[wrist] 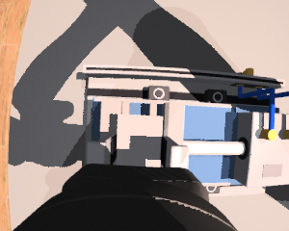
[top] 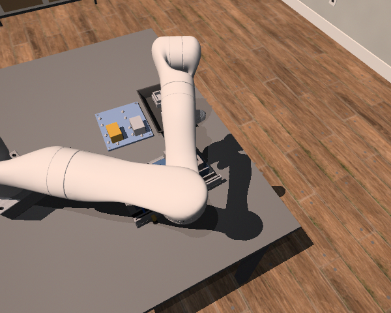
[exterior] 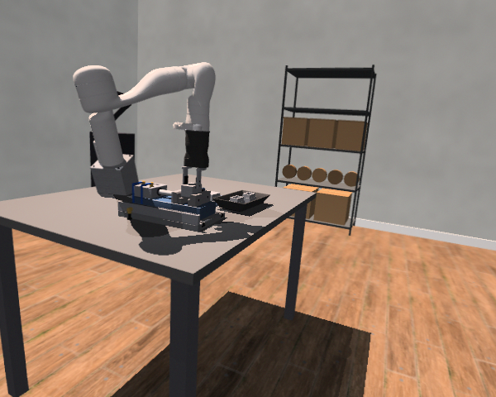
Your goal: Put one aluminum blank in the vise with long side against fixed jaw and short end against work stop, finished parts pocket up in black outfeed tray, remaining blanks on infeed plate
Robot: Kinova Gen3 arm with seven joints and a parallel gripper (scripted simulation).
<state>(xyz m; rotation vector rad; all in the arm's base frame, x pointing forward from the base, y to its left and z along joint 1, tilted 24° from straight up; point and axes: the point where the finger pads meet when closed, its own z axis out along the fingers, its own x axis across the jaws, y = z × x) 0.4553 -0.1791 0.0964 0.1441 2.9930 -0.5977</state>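
The fixed jaw is 3 cm ahead of my hand and 5 cm below it. Also, from my hand: yellow brass blank 11 cm behind, 28 cm to the left, 10 cm below; vise 7 cm behind, 1 cm to the left, 9 cm below; infeed plate 6 cm behind, 31 cm to the left, 12 cm below.
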